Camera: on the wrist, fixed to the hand. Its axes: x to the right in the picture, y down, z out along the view.
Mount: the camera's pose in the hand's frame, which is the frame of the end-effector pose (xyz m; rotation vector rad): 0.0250 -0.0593 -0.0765 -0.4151 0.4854 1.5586
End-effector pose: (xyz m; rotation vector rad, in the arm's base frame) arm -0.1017 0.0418 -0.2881 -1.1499 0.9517 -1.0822
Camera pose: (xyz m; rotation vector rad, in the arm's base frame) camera -0.1790 -0.0031 -0.2433 -0.1364 1.9751 0.1770
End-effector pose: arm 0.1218 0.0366 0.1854 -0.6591 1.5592 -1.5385
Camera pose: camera 0.0342 0.0506 0.2314 0.7423 1.9105 -0.1535
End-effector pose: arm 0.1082 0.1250 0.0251 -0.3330 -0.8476 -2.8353
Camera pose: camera 0.0586 0.1291 -0.0616 -0.1771 0.1751 -1.4238
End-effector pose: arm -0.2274 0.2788 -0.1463 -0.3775 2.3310 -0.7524
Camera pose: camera -0.2926 0.2525 -0.0752 1.4555 2.2797 0.4653
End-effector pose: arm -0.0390 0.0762 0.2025 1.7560 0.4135 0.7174
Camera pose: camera -0.0653 0.1655 0.1660 1.2131 -0.8996 2.1230
